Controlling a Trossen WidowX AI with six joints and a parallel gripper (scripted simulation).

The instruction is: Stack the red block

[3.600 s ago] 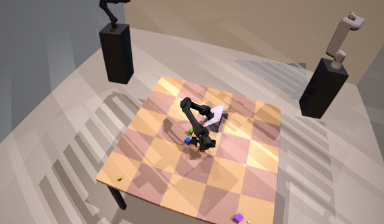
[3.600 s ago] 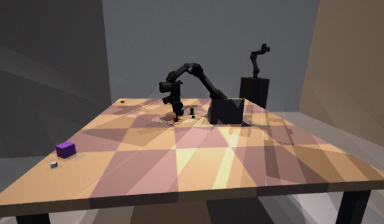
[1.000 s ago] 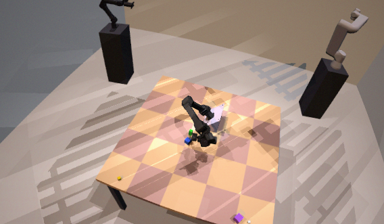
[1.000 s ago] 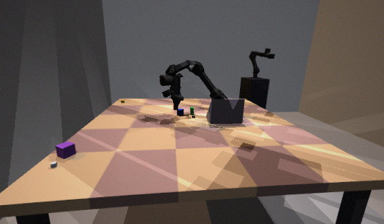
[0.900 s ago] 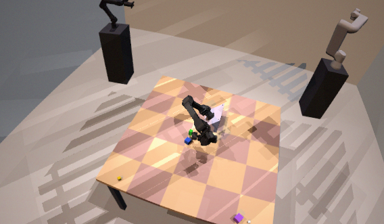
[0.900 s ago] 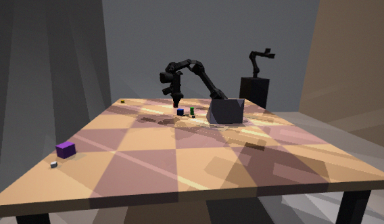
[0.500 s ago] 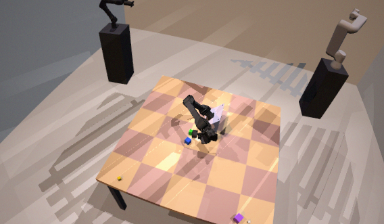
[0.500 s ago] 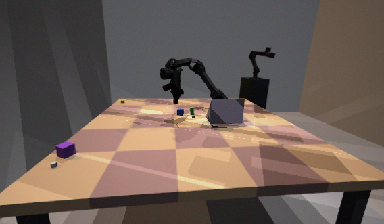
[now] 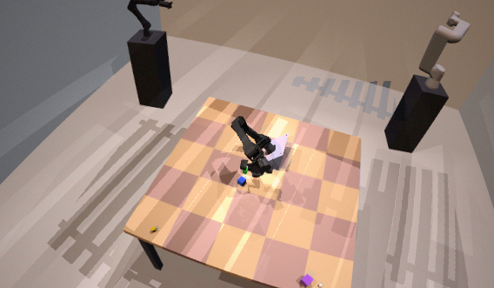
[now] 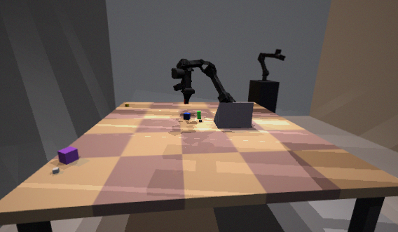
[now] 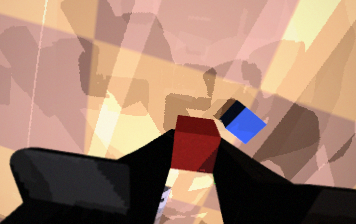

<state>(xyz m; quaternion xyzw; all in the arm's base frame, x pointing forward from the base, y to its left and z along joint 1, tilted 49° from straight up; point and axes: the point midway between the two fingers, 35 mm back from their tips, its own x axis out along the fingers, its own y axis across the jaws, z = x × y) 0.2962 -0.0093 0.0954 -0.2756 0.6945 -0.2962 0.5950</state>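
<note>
Now: gripper tip 100 mm past the dark cube, 10 mm to the right of it and 130 mm above it. From my gripper tip the other things lie so: purple block (540 mm ahead, 370 mm to the left, 110 mm below); blue block (20 mm behind, 80 mm to the right, 120 mm below); red block (10 mm above).
</note>
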